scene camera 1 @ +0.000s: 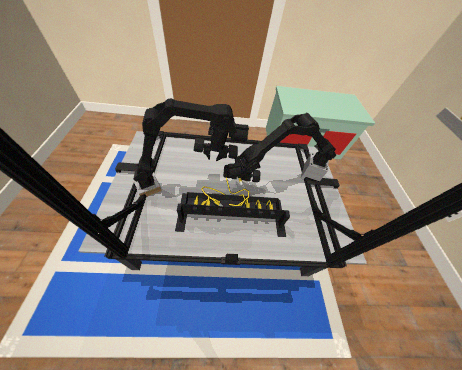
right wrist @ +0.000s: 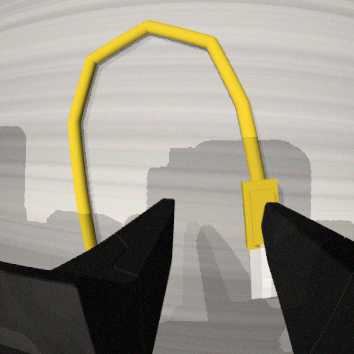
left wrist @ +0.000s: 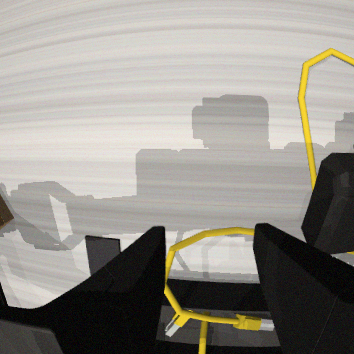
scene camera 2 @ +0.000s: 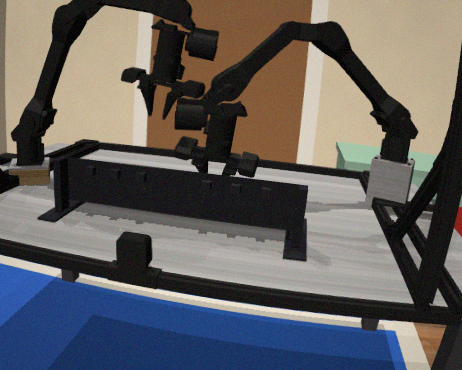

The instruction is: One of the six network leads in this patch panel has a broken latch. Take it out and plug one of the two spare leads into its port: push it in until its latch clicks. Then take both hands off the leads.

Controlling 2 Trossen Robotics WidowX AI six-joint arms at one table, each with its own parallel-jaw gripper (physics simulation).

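Note:
The black patch panel stands across the table with several yellow leads upright in it. A loose lead end with a clear plug lies over the panel; another end is tilted beside it. Which latch is broken cannot be told. A spare lead's yellow plug body lies on the table behind the panel, its cable looping away. My right gripper is open low above it; the right-hand finger in the wrist view covers part of the plug. My left gripper is open and empty, high above the table.
The two grippers are near each other behind the panel, the left one higher. A dark panel foot shows in the left wrist view. Black frame rails edge the table. A green cabinet stands behind at the right.

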